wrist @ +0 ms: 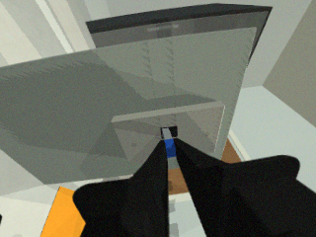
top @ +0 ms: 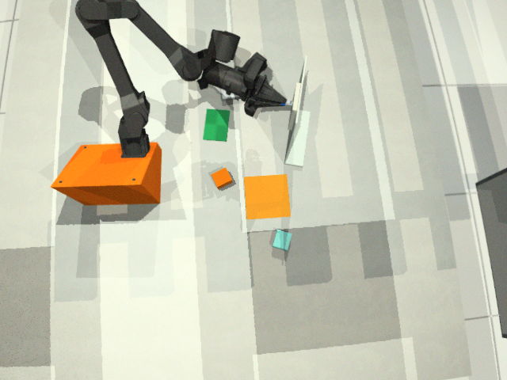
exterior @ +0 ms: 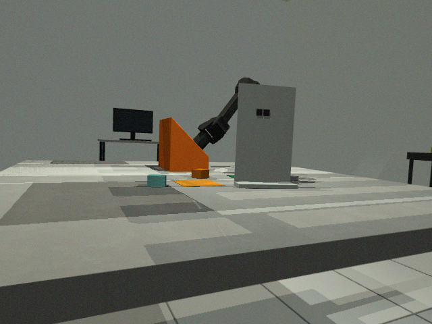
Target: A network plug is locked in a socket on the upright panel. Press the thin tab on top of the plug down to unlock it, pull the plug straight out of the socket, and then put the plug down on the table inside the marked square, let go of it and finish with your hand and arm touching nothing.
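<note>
Now: the orange marked square 210 mm below my gripper tip, 180 mm to the right of it and 40 mm behind it. Also, from my gripper tip: flat green patch: 210 mm below, 180 mm behind, 30 mm to the left; then network plug: right at my gripper tip; then grey panel: 80 mm below, 30 mm ahead, 10 mm to the right.
</note>
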